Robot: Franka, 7 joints.
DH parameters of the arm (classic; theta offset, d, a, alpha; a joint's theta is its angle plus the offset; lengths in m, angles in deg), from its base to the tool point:
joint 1: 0 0.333 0 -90
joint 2: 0 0 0 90
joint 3: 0 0.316 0.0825 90
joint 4: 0 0 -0.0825 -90
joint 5: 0 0.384 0 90
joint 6: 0 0 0.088 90
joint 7: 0 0.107 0 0
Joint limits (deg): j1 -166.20..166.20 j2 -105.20..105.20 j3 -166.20..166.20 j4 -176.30..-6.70 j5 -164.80..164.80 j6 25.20..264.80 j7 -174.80..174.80
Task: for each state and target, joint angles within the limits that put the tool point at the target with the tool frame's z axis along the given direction. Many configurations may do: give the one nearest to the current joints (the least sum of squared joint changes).
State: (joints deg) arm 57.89 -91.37 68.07 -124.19 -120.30 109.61 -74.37
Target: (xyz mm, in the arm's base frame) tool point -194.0 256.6 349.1 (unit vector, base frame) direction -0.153 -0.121 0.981
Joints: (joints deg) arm 53.01 -96.46 111.03 -159.60 -74.38 79.58 -74.37
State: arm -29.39 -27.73 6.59 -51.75 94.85 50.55 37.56
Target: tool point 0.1 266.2 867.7 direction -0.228 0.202 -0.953
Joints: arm -25.27 -47.73 20.26 -72.90 67.08 25.20 37.56
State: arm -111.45 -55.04 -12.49 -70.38 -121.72 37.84 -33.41
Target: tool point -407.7 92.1 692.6 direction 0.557 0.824 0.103
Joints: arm -115.86 -21.74 -45.58 -112.07 -106.71 33.36 -33.41
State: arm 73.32 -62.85 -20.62 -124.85 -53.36 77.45 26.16
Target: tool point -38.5 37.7 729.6 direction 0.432 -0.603 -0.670
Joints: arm 53.62 -72.26 21.26 -121.55 -40.63 38.00 26.16
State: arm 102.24 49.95 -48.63 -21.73 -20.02 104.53 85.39
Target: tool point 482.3 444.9 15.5 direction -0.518 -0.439 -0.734
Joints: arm 57.31 75.11 -24.64 -60.08 24.05 87.04 85.39
